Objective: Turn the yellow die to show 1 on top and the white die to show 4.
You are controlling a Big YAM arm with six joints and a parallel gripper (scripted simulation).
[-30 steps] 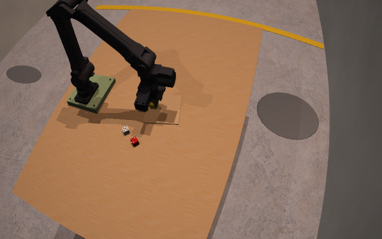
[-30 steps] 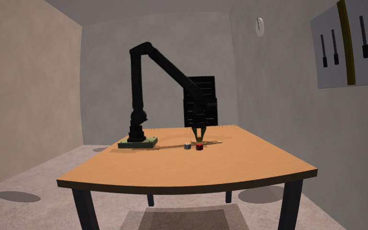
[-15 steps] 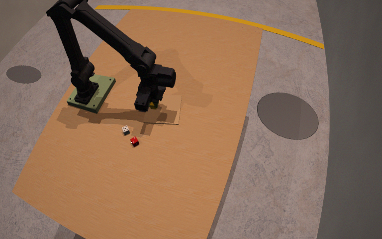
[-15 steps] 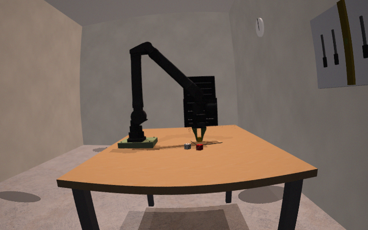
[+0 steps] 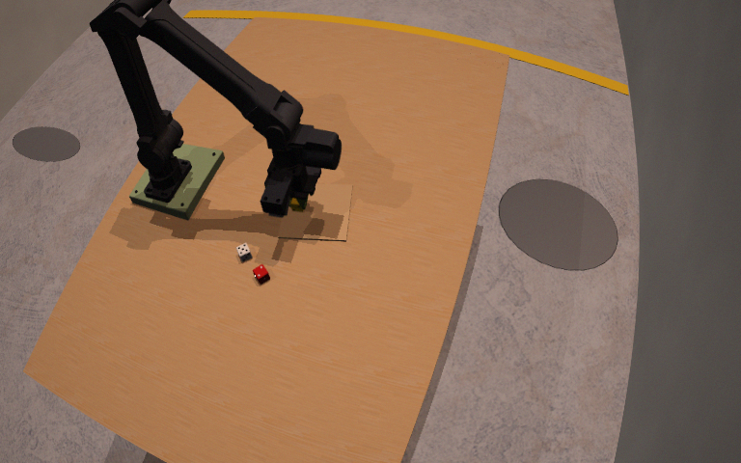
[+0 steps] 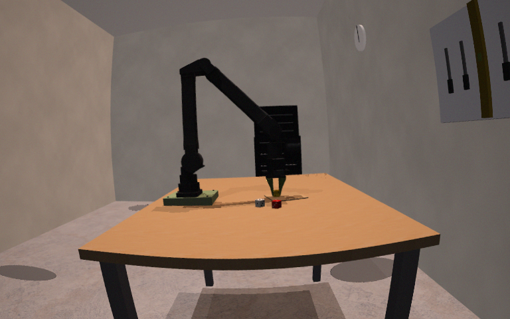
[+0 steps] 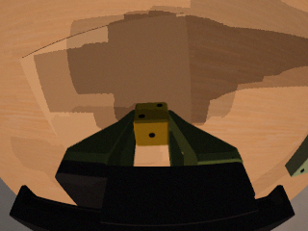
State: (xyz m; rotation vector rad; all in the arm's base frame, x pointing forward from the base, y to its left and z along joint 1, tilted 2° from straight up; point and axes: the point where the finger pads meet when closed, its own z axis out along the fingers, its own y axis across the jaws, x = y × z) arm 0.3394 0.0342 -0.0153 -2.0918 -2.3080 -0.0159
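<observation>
The yellow die lies right at my hand. Also, from my hand: tan mat (4 cm ahead, 2 cm below); then red die (1 cm behind, 18 cm to the right); then white die (6 cm behind, 14 cm to the right).
</observation>
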